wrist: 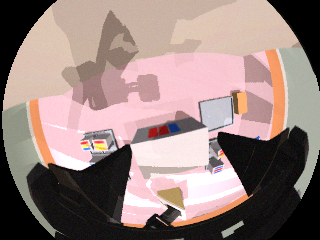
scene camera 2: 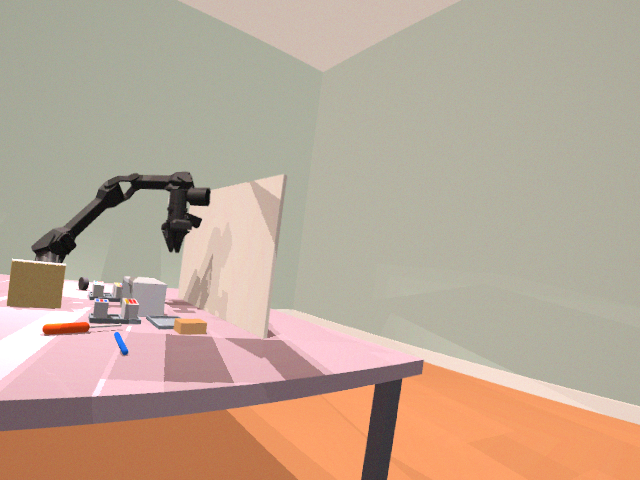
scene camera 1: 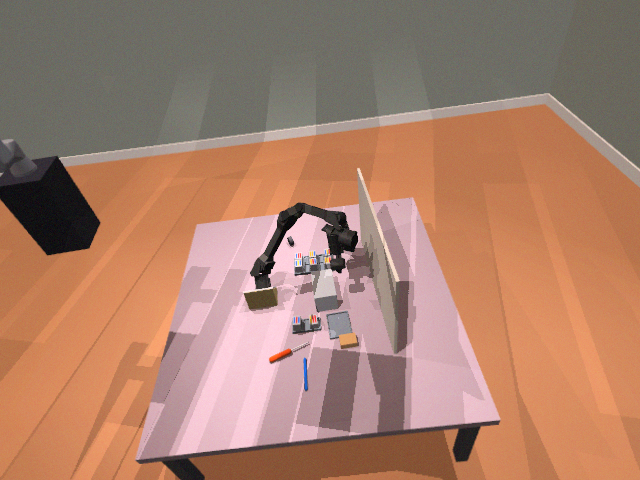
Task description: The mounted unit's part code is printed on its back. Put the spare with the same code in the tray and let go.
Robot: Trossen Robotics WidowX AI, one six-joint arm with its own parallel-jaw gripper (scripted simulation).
My gripper (scene camera 2: 173, 252) is open, with nothing in its grasp. Also in view: a grey tray (wrist: 217, 113), a mounted unit (scene camera 2: 150, 294) and a beige board (scene camera 2: 228, 266).
My gripper shows as well in the wrist view (wrist: 176, 143). The mounted unit is seen too in scene camera 1 (scene camera 1: 325, 296). The beige board also shows in the wrist view (wrist: 78, 47) and in scene camera 1 (scene camera 1: 386, 282).
